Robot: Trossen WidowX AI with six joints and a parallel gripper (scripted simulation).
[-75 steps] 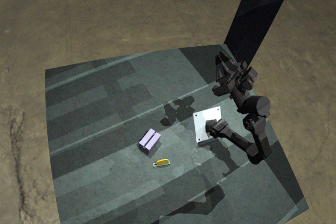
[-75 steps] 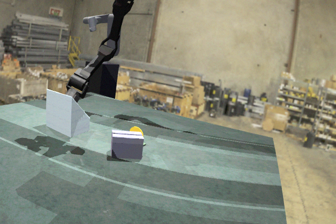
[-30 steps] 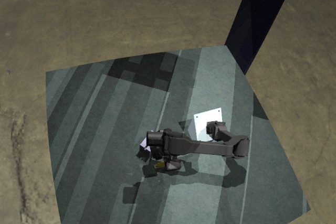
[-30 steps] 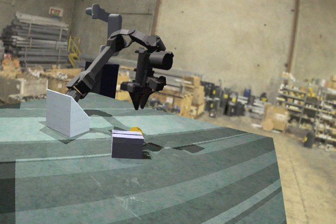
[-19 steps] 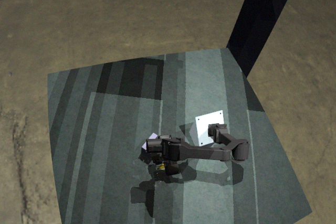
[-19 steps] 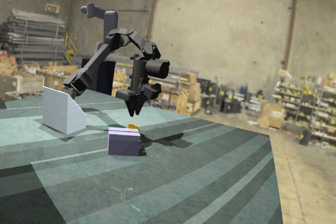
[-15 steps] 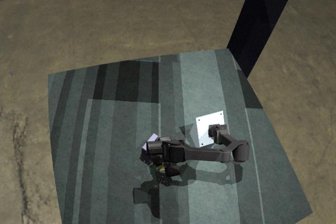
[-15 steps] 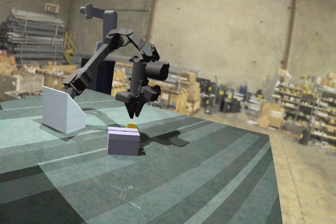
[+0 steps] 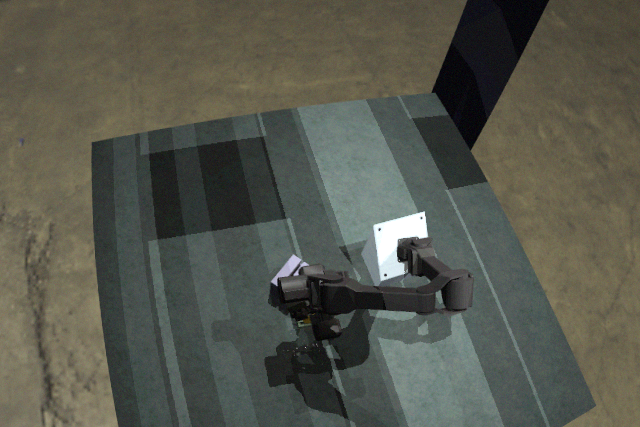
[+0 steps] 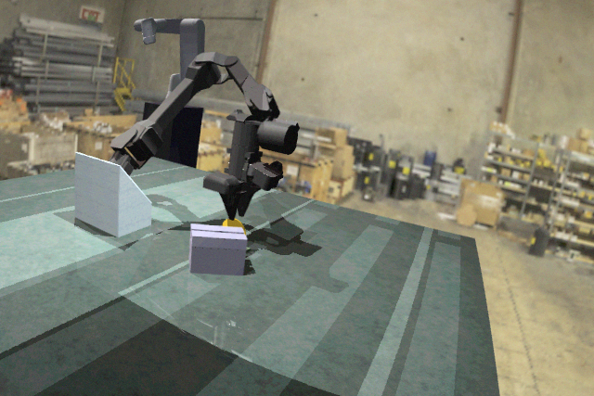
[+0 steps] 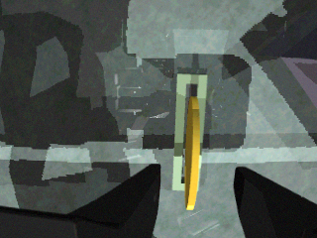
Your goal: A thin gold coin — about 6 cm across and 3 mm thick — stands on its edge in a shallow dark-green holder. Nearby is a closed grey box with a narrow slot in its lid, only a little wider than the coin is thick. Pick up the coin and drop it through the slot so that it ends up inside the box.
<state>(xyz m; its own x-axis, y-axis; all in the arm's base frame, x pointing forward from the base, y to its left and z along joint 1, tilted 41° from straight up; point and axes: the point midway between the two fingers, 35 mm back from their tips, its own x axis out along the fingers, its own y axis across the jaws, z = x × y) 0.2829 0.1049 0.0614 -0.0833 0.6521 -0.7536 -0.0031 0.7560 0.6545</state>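
My gripper tip is 30 mm above the gold coin.
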